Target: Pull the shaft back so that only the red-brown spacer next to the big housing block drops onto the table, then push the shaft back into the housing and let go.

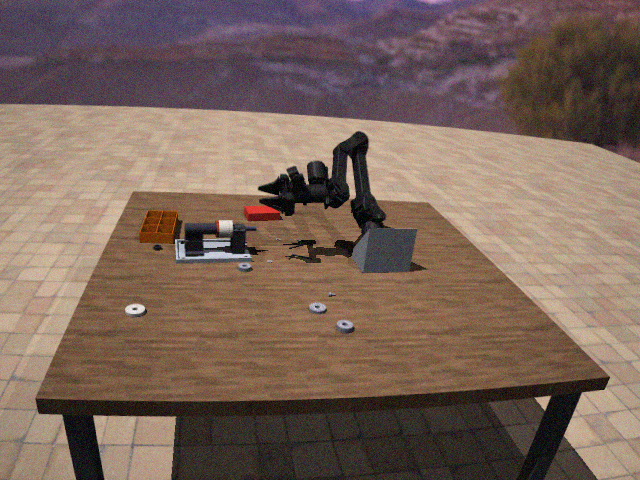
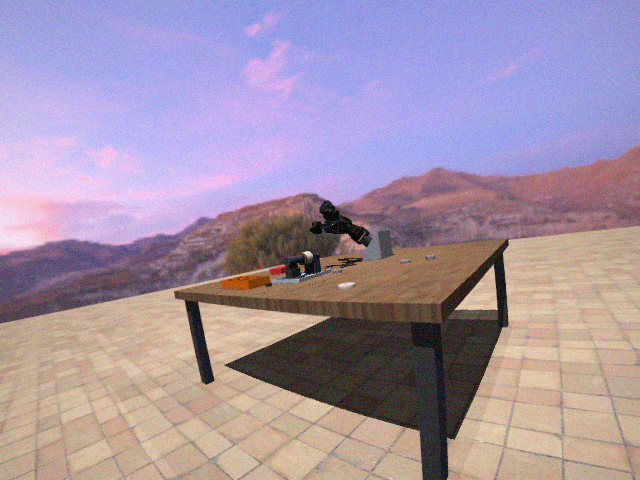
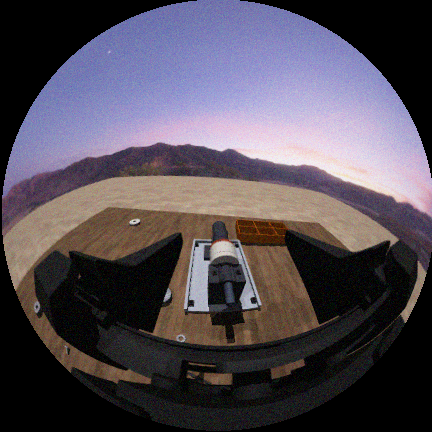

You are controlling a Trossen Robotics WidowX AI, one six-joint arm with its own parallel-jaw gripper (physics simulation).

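Frame: origin at the arm's base, x left, y ahead, z down, level; centimetres.
Seen in the pictures: gripper, fingertip midpoint: point(image 1: 258, 194) point(image 2: 316, 229) point(image 3: 234, 236); arm's base, origin of the base link: point(image 1: 375, 241) point(image 2: 372, 245).
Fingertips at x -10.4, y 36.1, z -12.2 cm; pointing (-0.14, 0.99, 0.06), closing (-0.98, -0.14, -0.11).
Note:
Pixels of each thing's top centre, then the offset from my fingertips to it. "spot": a spot on its surface instead.
- shaft, surface spot: point(image 3: 229, 292) point(image 1: 251, 226) spot: dx -1.3, dy +1.4, dz +11.0 cm
- orange compartment tray, middle of its top: point(image 1: 159, 221) point(image 3: 264, 226) point(image 2: 244, 278) dx -20.6, dy +29.5, dz +16.1 cm
- red block, middle of its top: point(image 1: 262, 209) point(image 2: 281, 266) dx -32.2, dy -8.7, dz +16.6 cm
- white ring, middle of its top: point(image 1: 135, 308) point(image 2: 346, 284) point(image 3: 134, 220) dx +32.6, dy +37.0, dz +18.7 cm
The dark housing block point(image 1: 199, 227) point(image 2: 294, 259) point(image 3: 219, 229) stands on a pale base plate point(image 1: 214, 257) point(image 3: 199, 282). The red-brown spacer point(image 1: 217, 228) point(image 3: 221, 241) shows as a thin ring next to it, on the shaft line. White spacers point(image 1: 225, 228) point(image 2: 308, 255) point(image 3: 223, 252) sit between it and the dark shaft support point(image 1: 238, 241) point(image 3: 226, 280). The shaft point(image 1: 250, 228) point(image 3: 229, 292) sticks out of the support towards the arm. My gripper point(image 1: 259, 194) point(image 3: 234, 236) is wide open and empty, above and back from the shaft's free end. The shaft inside the spacers is hidden.
An orange compartment tray point(image 1: 159, 227) point(image 2: 245, 282) point(image 3: 261, 232) stands beyond the fixture. A red block point(image 1: 261, 213) point(image 2: 277, 270) lies behind it. A white ring point(image 1: 135, 310) point(image 2: 346, 285) point(image 3: 134, 222) and grey rings point(image 1: 317, 308) point(image 1: 344, 326) point(image 1: 244, 267) lie on the table.

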